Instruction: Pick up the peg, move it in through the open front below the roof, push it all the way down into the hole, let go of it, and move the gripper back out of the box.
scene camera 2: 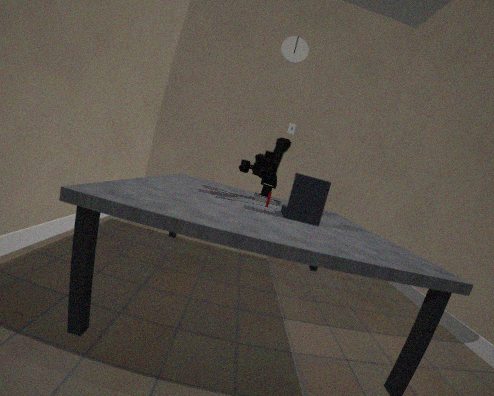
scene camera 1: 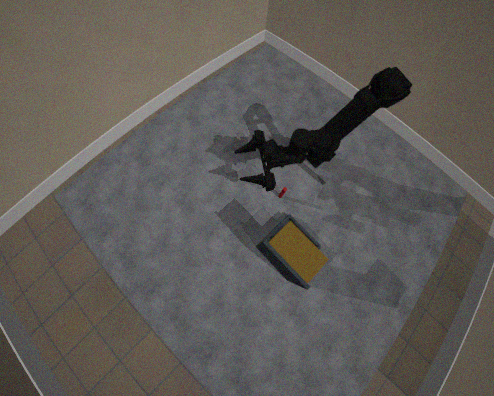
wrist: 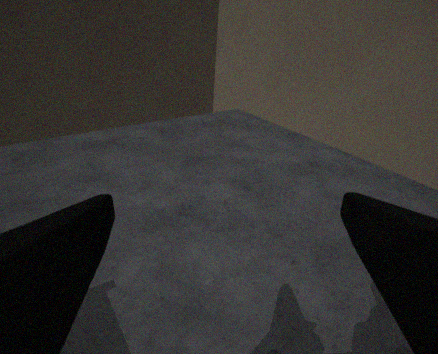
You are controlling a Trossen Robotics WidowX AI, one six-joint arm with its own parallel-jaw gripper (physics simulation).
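Frame: origin at the arm's base, x ahead, y left, z up, level; millimetres.
Where they show: gripper, fingertip midpoint: [scene camera 2: 246,169] [scene camera 1: 237,165] [wrist: 229,204]; arm's base at its link origin: [scene camera 2: 264,195] [scene camera 1: 315,158].
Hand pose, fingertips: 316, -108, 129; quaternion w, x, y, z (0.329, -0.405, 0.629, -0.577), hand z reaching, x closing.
Note:
Each offset is from my fingertips to the top centre of the thing, as dx, dy, dz. "*": to the spot under its first point. Level surfaces: height alone.
The red peg {-105, +138, -82} [scene camera 1: 283,192] [scene camera 2: 269,198] stands upright on the table, between the arm and the box. The box {-1, +300, +40} [scene camera 1: 282,265] [scene camera 2: 308,199] has dark grey walls and a yellow roof {* +34, +303, +40} [scene camera 1: 298,251]. Its open front and the hole do not show clearly in these views. My gripper [scene camera 1: 237,165] [wrist: 229,204] is open and empty, above the table. In the scene camera 1 view its fingers point left, and the peg is below and to the right of the nearer finger. The peg and the box do not show in the wrist view.
The grey table {dz -162} [scene camera 1: 190,280] [scene camera 2: 165,210] [wrist: 215,170] bears the arm, the peg and the box. A thin grey bar [scene camera 1: 315,173] shows beside the arm. Shadows of the arm and box fall on the table top. Walls stand behind the table.

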